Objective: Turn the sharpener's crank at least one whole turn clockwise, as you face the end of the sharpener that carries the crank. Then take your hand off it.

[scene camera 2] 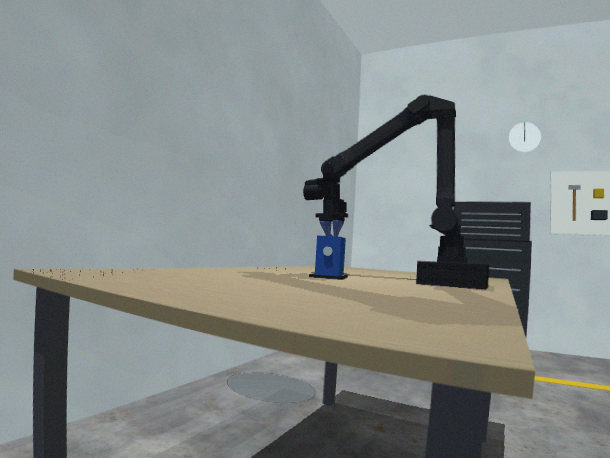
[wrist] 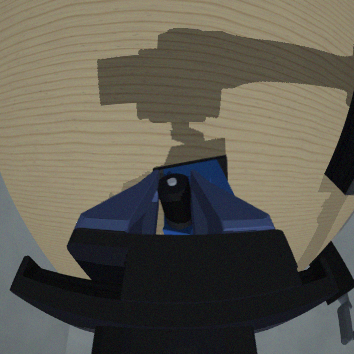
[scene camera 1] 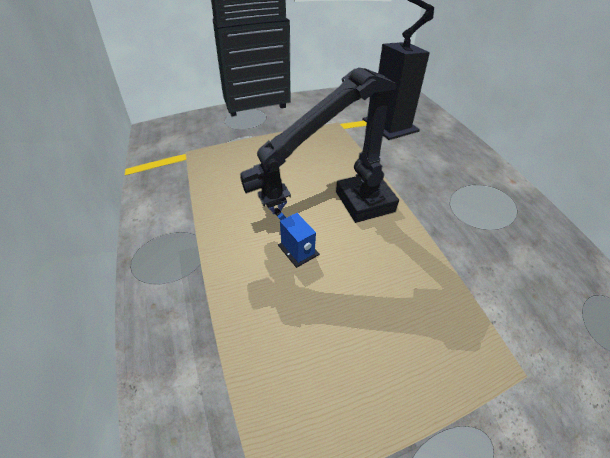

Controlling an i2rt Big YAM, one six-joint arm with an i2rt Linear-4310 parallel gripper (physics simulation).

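Places are measured from the arm's base along level axes (x ahead, y left, z up), in centimetres.
Where they show: gripper, between the fingertips: [wrist: 174, 177] [scene camera 1: 276, 212]; arm's base, origin of its link: [scene camera 2: 451, 262] [scene camera 1: 369, 194].
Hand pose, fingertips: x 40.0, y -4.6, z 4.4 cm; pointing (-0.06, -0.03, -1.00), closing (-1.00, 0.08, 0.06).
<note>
Each offset is from my fingertips to the top centre of the thing. "spot": to the spot under its first point. Level surfaces: height alone.
The blue sharpener [scene camera 1: 291, 237] [scene camera 2: 338, 260] [wrist: 214, 175] stands upright on its dark base plate on the table. A pale round spot @(spot: dz -2.5, dx -3.2, dy +17.6 cm) [scene camera 1: 307, 246] [scene camera 2: 327, 251] shows on the end facing the scene cameras. The crank is on the opposite end; its black knob @(dz +2.1, dx +0.0, dy +1.4 cm) [wrist: 176, 202] stands between the fingers in the wrist view, with a small light dot on its tip. The body hides the crank's arm in scene view 2, and the fingers largely cover it in the wrist view. My gripper [scene camera 1: 280, 212] [scene camera 2: 332, 235] [wrist: 174, 177] points down at the crank end, shut on the knob.
The wooden table @(dz -11.4 cm) [scene camera 1: 320, 400] [scene camera 2: 250, 320] bears the arm's black base [scene camera 1: 367, 202] [scene camera 2: 452, 274], to the right of the sharpener. A dark drawer cabinet [scene camera 1: 257, 65] and a black pedestal [scene camera 1: 404, 87] with a small arm on top stand beyond the table.
</note>
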